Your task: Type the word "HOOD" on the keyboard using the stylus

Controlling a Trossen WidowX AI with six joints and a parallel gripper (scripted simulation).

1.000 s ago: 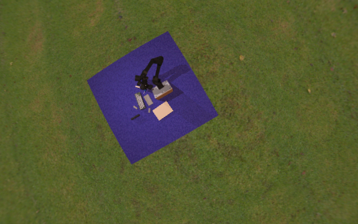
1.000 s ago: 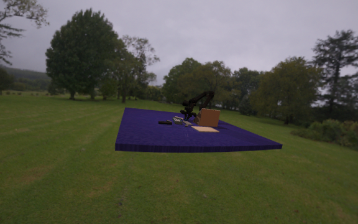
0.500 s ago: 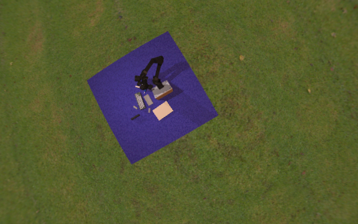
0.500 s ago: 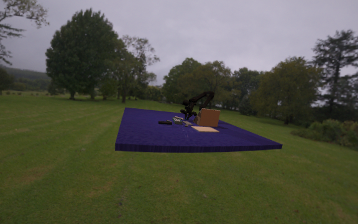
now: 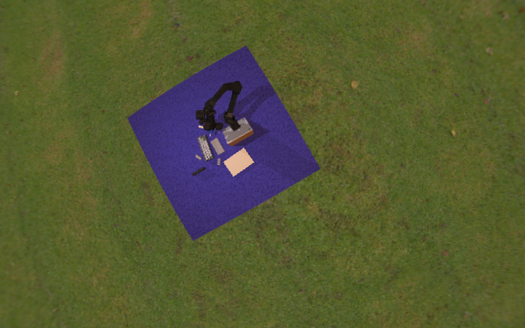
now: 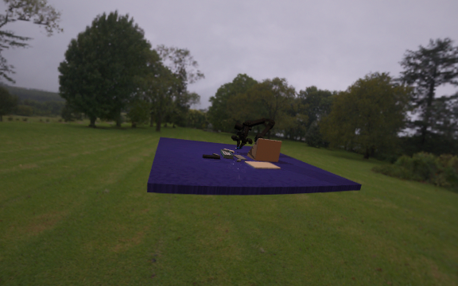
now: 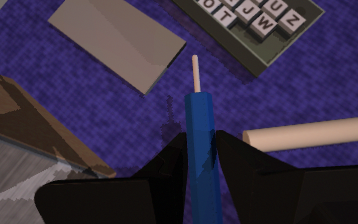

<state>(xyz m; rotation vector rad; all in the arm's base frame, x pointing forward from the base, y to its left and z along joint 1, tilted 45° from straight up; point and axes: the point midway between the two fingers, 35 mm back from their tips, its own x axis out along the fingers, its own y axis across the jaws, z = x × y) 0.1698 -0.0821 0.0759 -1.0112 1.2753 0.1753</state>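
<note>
The pale stick lies 50 mm ahead of my gripper tip, 70 mm to the right of it and 40 mm below it. From my gripper tip the other things lie so: grey slab (40 mm ahead, 130 mm to the left, 50 mm below); then grey stylus tip (40 mm ahead, 30 mm to the left); then blue stylus (10 mm ahead, 10 mm to the left).
</note>
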